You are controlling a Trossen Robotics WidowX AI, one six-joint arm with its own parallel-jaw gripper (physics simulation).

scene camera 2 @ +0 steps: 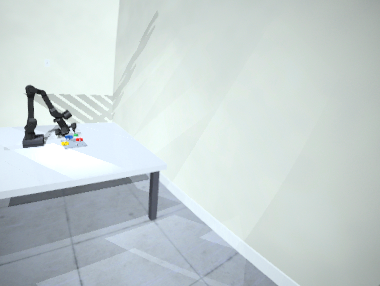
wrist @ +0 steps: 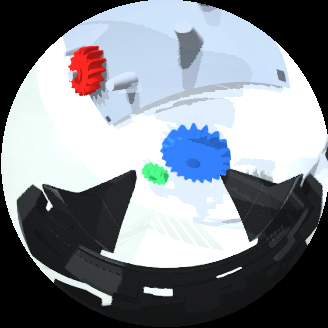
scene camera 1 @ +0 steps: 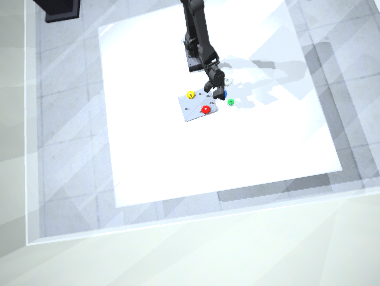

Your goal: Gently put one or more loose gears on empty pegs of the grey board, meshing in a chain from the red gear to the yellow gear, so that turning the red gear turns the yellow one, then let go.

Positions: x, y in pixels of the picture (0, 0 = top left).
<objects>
my gripper: open, touches a blue gear [wrist: 193, 153]
</objects>
